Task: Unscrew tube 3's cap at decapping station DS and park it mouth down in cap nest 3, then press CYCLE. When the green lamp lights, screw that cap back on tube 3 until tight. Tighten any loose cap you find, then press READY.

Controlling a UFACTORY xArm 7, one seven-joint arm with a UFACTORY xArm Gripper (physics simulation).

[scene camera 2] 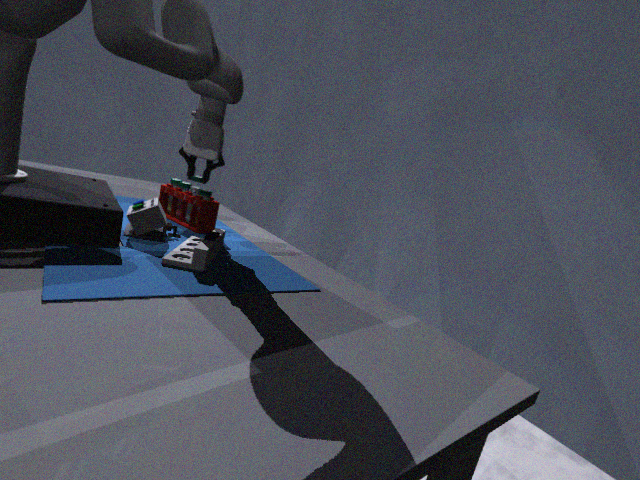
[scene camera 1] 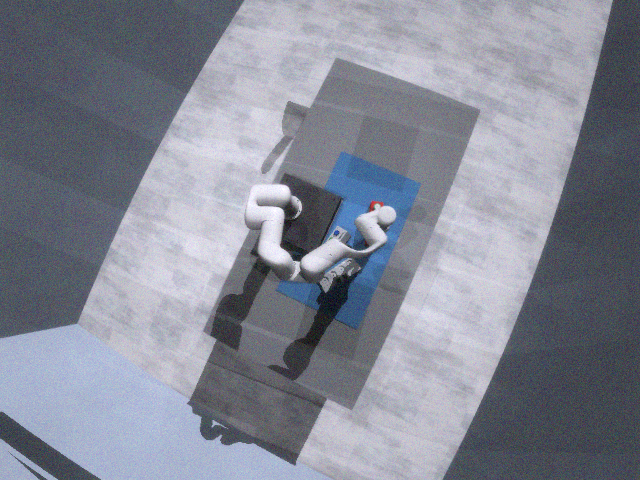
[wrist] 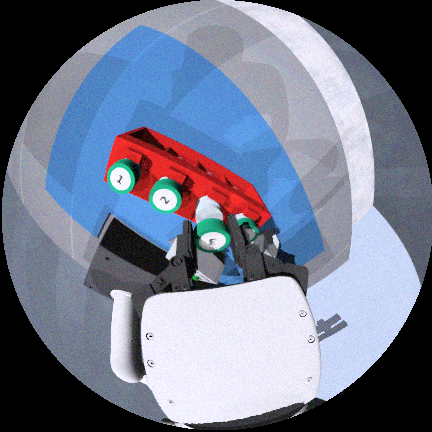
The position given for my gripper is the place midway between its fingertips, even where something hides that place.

Observation:
In view: my gripper (scene camera 2: 197,181), a cap 3 (wrist: 210,234), a cap 2 (wrist: 165,196), a cap 1 (wrist: 122,175), a grey box with coloured buttons (wrist: 209,264) and a blue mat (scene camera 2: 72,272).
My gripper also shows in the wrist view (wrist: 209,227). The blue mat also shows in the wrist view (wrist: 148,78). Scene camera 1 misses the cap 3, which is hidden by my arm. Scene camera 1 does not show the cap 2, which is hidden by my arm.

